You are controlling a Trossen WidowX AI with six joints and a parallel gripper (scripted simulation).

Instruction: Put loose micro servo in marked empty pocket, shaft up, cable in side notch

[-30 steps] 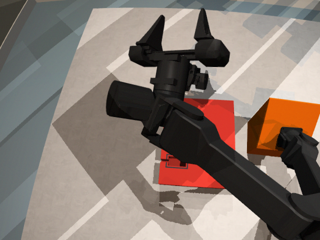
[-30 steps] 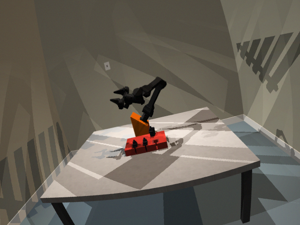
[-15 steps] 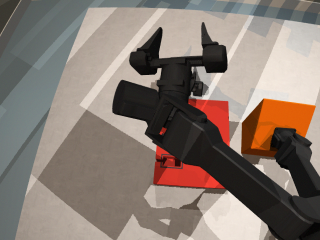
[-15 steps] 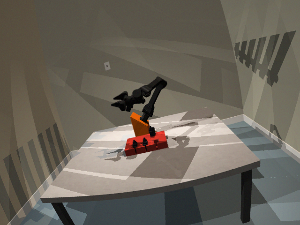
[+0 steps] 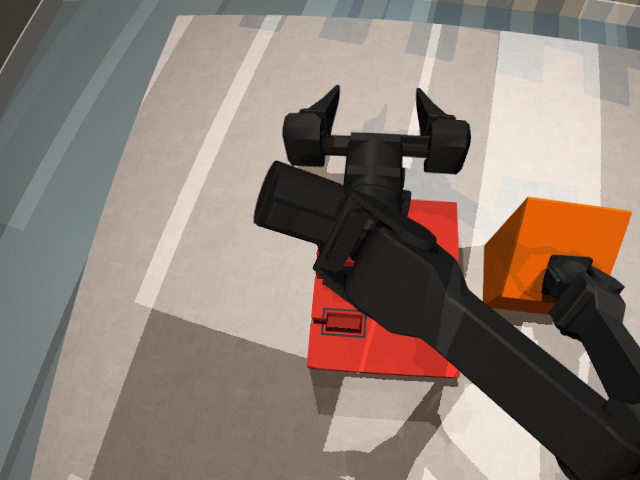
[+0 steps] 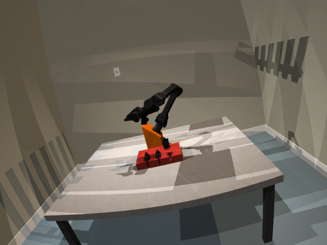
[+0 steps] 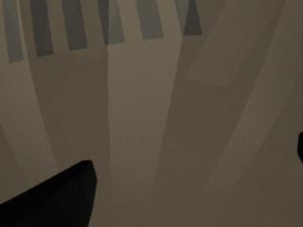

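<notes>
Now: the red deck 80 mm behind my gripper tip, 150 mm to the left of it and 310 mm below it.
</notes>
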